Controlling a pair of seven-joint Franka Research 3 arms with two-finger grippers.
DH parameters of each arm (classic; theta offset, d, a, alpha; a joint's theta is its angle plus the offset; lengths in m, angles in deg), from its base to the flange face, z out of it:
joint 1: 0 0.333 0 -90
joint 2: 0 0 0 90
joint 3: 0 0.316 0.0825 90
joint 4: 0 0 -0.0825 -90
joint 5: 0 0.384 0 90
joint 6: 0 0 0.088 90
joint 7: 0 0.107 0 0
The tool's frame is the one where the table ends.
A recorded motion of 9 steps. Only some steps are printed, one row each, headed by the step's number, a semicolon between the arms.
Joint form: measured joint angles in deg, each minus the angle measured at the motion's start. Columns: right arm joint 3, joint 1, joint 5, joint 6, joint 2, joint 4, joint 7; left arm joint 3, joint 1, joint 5, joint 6, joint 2, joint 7, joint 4.
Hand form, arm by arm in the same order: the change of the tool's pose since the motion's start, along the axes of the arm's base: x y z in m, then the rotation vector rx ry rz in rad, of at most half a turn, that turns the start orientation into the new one. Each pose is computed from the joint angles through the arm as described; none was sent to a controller.
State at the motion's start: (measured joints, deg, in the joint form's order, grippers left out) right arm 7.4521 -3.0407 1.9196 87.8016 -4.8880 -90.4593 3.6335; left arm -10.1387 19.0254 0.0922 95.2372 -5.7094 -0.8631 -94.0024
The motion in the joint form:
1: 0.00 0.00 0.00 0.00 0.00 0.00 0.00; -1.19 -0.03 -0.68 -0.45 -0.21 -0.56 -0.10
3: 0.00 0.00 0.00 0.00 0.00 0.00 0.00; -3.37 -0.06 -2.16 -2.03 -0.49 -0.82 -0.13
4: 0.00 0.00 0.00 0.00 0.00 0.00 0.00; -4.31 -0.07 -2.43 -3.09 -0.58 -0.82 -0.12
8: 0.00 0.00 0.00 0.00 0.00 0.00 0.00; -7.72 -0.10 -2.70 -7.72 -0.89 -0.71 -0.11
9: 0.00 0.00 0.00 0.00 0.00 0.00 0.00; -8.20 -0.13 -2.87 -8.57 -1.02 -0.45 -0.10
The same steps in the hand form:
1: 0.0000 0.0000 0.0000 0.0000 0.0000 0.0000; 0.0000 -0.0134 0.0000 -0.0110 0.0047 -0.0117
3: 0.0000 0.0000 0.0000 0.0000 0.0000 0.0000; -0.0014 -0.0382 -0.0009 -0.0350 0.0263 -0.0463
4: 0.0000 0.0000 0.0000 0.0000 0.0000 0.0000; -0.0030 -0.0483 -0.0020 -0.0393 0.0435 -0.0629
8: 0.0000 0.0000 0.0000 0.0000 0.0000 0.0000; -0.0115 -0.0828 -0.0077 -0.0408 0.1220 -0.1241
9: 0.0000 0.0000 0.0000 0.0000 0.0000 0.0000; -0.0138 -0.0883 -0.0080 -0.0424 0.1349 -0.1376

